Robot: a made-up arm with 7 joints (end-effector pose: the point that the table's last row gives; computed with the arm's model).
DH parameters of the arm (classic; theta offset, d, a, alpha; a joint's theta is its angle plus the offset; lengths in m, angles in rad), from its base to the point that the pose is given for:
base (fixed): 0 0 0 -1.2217
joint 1: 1.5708 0 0 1.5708
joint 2: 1.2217 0 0 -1.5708
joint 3: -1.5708 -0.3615 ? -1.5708
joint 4: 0 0 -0.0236 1.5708
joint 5: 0 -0.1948 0 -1.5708
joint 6: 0 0 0 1.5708
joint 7: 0 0 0 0
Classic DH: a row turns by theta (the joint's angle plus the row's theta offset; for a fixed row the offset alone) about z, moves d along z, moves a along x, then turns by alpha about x.
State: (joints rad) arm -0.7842 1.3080 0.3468 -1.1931 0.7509 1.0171 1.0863
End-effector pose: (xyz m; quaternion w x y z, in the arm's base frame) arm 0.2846 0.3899 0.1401 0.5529 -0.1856 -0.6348 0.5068
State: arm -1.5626 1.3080 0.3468 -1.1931 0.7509 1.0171 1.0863
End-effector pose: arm 0.2039 0.3213 0.3283 0.3510 -0.4348 -0.7604 0.3310
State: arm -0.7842 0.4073 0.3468 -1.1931 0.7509 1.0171 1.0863
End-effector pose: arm 0.4598 0.1534 -0.1329 0.6537 -0.4676 -0.3036 0.5117
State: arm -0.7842 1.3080 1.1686 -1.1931 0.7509 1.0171 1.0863
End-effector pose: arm 0.1304 0.4603 0.1540 0.2258 -0.4177 -0.7080 0.5227
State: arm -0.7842 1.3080 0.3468 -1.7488 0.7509 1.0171 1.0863
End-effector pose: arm 0.2531 0.2918 0.1714 0.5669 -0.1977 -0.7567 0.2588
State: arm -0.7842 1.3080 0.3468 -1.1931 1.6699 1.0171 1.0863
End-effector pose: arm 0.2846 0.3899 0.1401 0.5567 -0.5807 -0.4302 0.4097
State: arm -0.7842 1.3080 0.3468 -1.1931 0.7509 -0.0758 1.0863
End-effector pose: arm 0.2846 0.3899 0.1401 0.2334 -0.2902 -0.9093 0.1860
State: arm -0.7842 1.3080 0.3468 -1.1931 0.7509 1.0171 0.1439
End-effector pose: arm 0.2846 0.3899 0.1401 0.7227 0.1228 -0.6499 0.2006
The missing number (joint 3, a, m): 0.0406
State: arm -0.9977 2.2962 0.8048 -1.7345 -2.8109 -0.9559 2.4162
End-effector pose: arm -0.1533 0.1490 0.3673 0.0608 0.8871 -0.4503 0.0811
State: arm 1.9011 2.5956 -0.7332 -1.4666 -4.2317 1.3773 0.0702
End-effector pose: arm 0.0693 0.4588 -0.0521 0.3451 0.3553 0.8482 0.1877
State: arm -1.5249 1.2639 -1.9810 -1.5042 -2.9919 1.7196 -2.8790
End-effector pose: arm 0.4077 0.2120 -0.0419 0.0922 -0.4771 -0.4825 -0.7287
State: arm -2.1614 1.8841 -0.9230 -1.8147 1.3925 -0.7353 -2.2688
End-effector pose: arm 0.0867 0.2321 0.3283 0.3785 -0.8205 0.4252 -0.0521
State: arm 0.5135 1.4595 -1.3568 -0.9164 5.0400 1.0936 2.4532
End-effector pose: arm -0.1532 0.4658 -0.2027 0.8054 0.4739 -0.2420 -0.2611
